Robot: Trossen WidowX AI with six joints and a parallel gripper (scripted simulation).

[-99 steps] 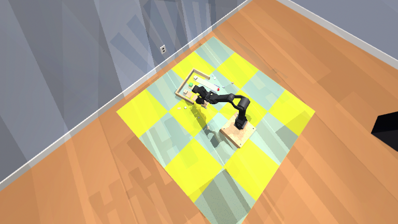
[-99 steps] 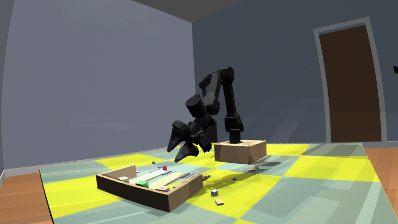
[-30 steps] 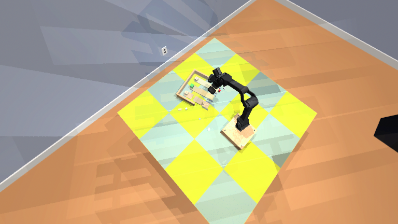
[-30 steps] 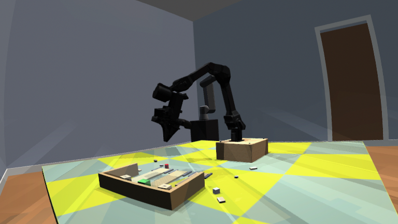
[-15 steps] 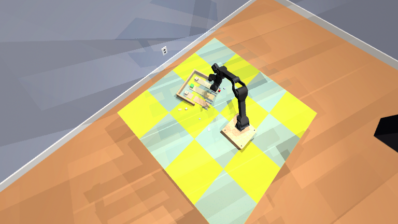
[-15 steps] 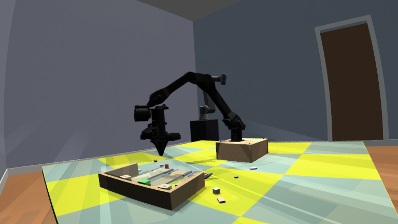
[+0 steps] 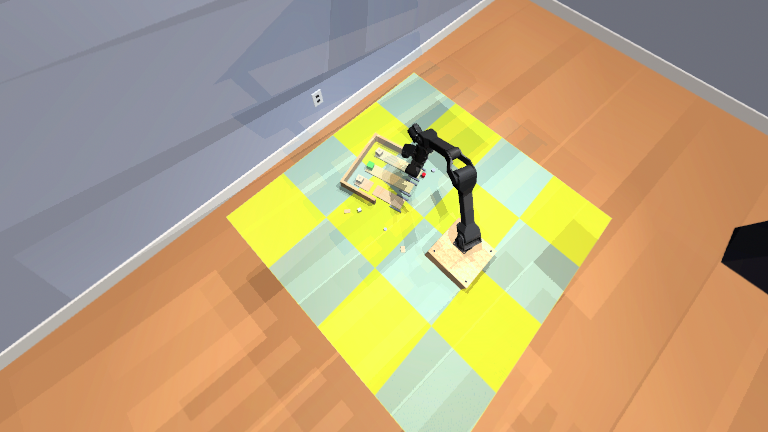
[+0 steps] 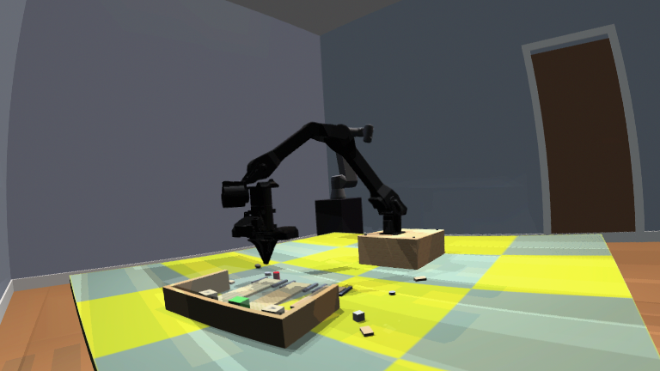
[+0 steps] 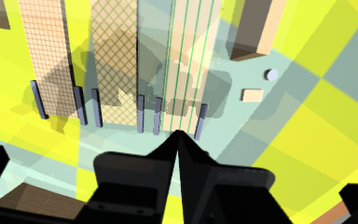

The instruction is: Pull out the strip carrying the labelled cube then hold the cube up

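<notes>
My gripper tip is now 40 mm past the small red block, 40 mm above it and 10 mm to the left of it. Also, from my gripper tip: cube 340 mm to the left, 60 mm ahead, 50 mm below.
</notes>
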